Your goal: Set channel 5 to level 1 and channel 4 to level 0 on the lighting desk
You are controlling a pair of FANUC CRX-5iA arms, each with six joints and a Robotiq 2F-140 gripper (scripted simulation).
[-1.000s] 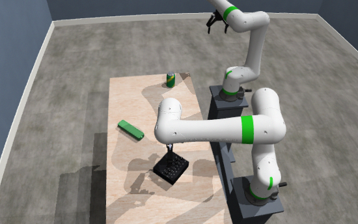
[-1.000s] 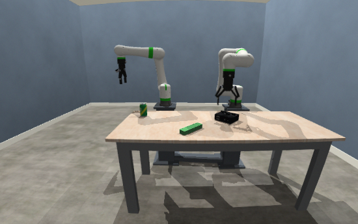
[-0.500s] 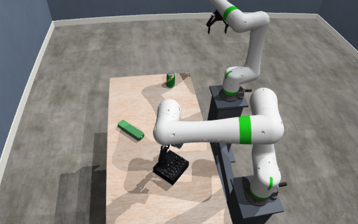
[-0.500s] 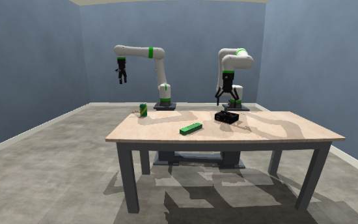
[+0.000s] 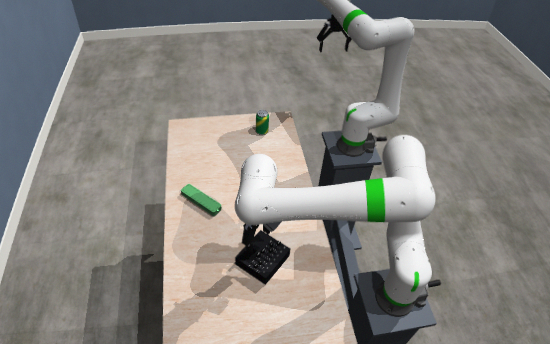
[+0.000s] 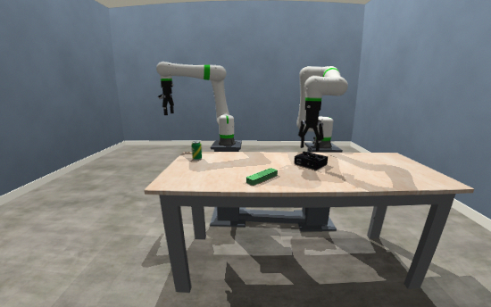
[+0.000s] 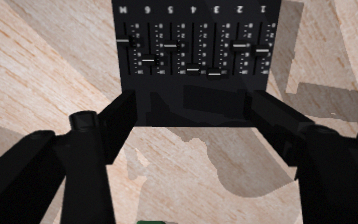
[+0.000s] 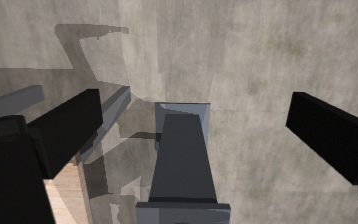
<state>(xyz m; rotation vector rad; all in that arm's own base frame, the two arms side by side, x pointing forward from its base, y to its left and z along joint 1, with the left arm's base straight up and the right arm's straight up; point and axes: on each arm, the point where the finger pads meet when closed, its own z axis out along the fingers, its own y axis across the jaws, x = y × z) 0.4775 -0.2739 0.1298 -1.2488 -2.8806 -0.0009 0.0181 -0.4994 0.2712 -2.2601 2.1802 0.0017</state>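
The channel 4 fader lies 6 cm below my left hand, 2 cm to the left of it and 2 cm behind it. From my left hand the other things lie so: channel 3 fader 6 cm below, 3 cm to the left; then channel 5 fader 6 cm below, 5 cm behind, 1 cm to the left; then channel 6 fader 6 cm below, 5 cm behind, 1 cm to the right.
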